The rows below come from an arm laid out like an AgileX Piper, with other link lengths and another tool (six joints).
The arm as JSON. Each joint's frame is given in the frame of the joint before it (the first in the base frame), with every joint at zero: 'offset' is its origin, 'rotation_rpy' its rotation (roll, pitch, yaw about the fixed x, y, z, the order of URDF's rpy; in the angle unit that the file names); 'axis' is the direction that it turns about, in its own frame. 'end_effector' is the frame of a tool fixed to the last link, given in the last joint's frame.
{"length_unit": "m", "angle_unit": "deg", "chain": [
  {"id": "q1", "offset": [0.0, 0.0, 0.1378], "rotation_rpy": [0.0, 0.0, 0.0], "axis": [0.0, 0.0, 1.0]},
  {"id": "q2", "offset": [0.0, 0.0, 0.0], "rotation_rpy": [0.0, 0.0, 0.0], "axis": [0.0, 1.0, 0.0]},
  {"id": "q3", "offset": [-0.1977, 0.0, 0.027], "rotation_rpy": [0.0, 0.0, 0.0], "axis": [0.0, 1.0, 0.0]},
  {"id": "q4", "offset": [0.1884, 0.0, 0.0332], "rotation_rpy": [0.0, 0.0, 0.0], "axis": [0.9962, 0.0, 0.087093]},
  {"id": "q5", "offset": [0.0, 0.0, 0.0], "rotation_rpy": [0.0, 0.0, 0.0], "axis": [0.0, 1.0, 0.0]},
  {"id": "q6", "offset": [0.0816, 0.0, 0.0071], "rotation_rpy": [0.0, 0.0, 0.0], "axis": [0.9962, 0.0, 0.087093]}
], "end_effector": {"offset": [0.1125, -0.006, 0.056], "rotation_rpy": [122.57, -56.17, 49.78]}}
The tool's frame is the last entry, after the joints.
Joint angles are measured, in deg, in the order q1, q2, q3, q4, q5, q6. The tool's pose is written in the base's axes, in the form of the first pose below.
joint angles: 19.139, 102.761, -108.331, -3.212, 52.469, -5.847
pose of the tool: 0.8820 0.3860 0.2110 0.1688 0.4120 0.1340 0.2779
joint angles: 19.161, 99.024, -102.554, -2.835, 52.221, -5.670
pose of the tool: 0.8852 0.3887 0.1963 0.1635 0.3987 0.1303 0.2699
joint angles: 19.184, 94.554, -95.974, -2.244, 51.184, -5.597
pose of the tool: 0.8873 0.3907 0.1878 0.1573 0.3836 0.1267 0.2636
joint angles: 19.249, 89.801, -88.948, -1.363, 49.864, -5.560
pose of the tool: 0.8894 0.3927 0.1806 0.1488 0.3670 0.1235 0.2560
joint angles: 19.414, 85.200, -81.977, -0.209, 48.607, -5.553
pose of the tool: 0.8917 0.3952 0.1723 0.1379 0.3498 0.1212 0.2463
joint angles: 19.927, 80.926, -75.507, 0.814, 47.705, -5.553
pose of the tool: 0.8928 0.4003 0.1625 0.1276 0.3322 0.1206 0.2354
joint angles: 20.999, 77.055, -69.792, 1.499, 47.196, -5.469
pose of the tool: 0.8916 0.4093 0.1526 0.1192 0.3146 0.1223 0.2246
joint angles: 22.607, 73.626, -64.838, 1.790, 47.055, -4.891
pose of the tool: 0.8896 0.4196 0.1421 0.1114 0.2975 0.1255 0.2141
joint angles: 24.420, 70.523, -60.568, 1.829, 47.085, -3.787
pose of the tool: 0.8879 0.4281 0.1328 0.1036 0.2816 0.1286 0.2049
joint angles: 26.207, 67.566, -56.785, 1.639, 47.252, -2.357
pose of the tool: 0.8869 0.4342 0.1246 0.0969 0.2671 0.1305 0.1970
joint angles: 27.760, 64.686, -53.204, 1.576, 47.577, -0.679
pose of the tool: 0.8878 0.4366 0.1155 0.0887 0.2533 0.1308 0.1890
